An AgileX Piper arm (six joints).
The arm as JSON. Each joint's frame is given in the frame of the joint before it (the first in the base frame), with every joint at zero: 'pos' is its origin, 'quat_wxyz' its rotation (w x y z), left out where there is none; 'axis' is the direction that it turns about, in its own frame. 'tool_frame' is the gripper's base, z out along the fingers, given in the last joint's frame.
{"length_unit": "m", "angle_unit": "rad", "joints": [
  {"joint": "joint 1", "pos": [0.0, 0.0, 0.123], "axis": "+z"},
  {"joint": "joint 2", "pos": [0.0, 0.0, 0.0], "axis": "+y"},
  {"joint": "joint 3", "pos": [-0.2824, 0.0, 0.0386], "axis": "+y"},
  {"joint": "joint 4", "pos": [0.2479, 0.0, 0.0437], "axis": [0.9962, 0.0, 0.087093]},
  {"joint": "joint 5", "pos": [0.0, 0.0, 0.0], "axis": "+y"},
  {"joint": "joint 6", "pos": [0.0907, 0.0, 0.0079], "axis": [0.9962, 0.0, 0.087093]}
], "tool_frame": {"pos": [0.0, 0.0, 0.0], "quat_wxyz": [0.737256, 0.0, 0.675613, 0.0]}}
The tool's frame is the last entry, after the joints.
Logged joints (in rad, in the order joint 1, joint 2, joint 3, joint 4, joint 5, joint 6), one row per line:
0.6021, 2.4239, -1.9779, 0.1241, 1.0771, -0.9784
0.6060, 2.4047, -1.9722, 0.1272, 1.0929, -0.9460
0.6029, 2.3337, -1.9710, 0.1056, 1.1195, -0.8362
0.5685, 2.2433, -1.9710, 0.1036, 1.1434, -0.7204
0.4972, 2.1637, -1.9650, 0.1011, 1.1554, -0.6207
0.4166, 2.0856, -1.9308, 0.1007, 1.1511, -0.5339
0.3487, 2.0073, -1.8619, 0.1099, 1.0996, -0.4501
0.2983, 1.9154, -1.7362, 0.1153, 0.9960, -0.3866
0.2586, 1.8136, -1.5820, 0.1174, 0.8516, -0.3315
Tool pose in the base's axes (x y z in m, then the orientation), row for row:
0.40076, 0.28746, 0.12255, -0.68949, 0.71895, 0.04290, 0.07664
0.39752, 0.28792, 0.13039, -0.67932, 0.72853, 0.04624, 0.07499
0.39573, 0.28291, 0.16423, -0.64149, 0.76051, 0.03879, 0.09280
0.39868, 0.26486, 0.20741, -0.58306, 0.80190, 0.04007, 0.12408
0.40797, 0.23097, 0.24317, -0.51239, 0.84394, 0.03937, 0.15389
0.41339, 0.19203, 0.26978, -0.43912, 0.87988, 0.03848, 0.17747
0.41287, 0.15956, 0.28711, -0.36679, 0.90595, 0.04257, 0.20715
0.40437, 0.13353, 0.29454, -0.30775, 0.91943, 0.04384, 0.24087
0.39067, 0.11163, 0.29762, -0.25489, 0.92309, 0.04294, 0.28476
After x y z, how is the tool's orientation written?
As a quaternion, x y z w.
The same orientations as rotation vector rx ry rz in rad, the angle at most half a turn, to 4 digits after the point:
-2.0664, 2.1547, 0.1286
-2.0379, 2.1855, 0.1387
-1.9043, 2.2576, 0.1151
-1.6998, 2.3378, 0.1168
-1.4689, 2.4193, 0.1129
-1.2426, 2.4898, 0.1089
-1.0214, 2.5228, 0.1185
-0.8419, 2.5152, 0.1199
-0.6818, 2.4691, 0.1149

